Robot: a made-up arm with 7 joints.
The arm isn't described. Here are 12 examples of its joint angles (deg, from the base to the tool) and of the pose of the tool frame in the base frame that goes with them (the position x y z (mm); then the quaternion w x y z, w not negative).
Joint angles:
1: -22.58 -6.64 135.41 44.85 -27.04 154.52 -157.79
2: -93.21 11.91 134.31 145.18 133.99 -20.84 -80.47
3: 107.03 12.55 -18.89 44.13 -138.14 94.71 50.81
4: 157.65 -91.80 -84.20 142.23 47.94 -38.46 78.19
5: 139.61 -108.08 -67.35 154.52 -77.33 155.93 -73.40
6: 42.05 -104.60 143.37 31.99 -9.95 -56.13 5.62
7: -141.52 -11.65 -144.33 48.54 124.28 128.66 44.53
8: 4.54 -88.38 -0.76 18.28 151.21 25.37 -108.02
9: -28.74 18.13 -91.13 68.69 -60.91 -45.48 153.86
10: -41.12 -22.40 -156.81 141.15 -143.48 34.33 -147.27
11: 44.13 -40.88 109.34 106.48 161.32 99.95 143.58
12: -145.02 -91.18 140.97 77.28 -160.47 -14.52 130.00
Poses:
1: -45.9 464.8 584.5 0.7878 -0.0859 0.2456 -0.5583
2: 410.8 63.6 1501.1 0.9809 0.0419 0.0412 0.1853
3: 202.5 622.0 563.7 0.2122 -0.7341 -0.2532 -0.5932
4: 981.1 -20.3 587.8 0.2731 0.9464 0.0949 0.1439
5: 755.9 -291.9 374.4 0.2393 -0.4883 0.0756 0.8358
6: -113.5 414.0 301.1 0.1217 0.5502 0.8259 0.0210
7: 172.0 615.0 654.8 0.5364 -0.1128 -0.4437 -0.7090
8: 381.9 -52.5 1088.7 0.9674 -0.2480 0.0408 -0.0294
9: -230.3 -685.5 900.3 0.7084 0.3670 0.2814 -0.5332
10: -648.5 350.2 1347.5 0.3124 0.1009 0.1344 0.9350
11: -801.6 0.9 1096.0 0.6229 0.4894 -0.5603 0.2421
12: 443.3 -298.1 166.5 0.1907 0.8106 -0.5142 -0.2053
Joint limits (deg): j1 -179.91..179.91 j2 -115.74..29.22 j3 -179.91..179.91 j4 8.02..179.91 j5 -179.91..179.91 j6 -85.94..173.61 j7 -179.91..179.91
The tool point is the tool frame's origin. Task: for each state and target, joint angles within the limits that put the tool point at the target. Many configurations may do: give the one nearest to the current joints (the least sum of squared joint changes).
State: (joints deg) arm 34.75 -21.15 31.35 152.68 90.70 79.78 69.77
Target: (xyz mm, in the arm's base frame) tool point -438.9 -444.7 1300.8
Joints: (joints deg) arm 42.99 -43.58 32.35 179.38 93.25 88.06 68.82
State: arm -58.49 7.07 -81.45 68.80 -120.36 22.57 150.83
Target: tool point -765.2 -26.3 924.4
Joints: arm -74.19 13.70 -105.18 75.09 -121.60 18.63 148.64
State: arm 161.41 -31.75 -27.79 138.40 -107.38 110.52 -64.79
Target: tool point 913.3 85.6 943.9
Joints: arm 172.60 -73.09 -36.57 160.23 -106.23 118.28 -63.54
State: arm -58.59 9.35 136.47 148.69 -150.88 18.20 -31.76
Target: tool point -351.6 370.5 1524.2
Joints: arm -34.03 -11.81 163.08 145.39 -140.21 37.02 -53.76
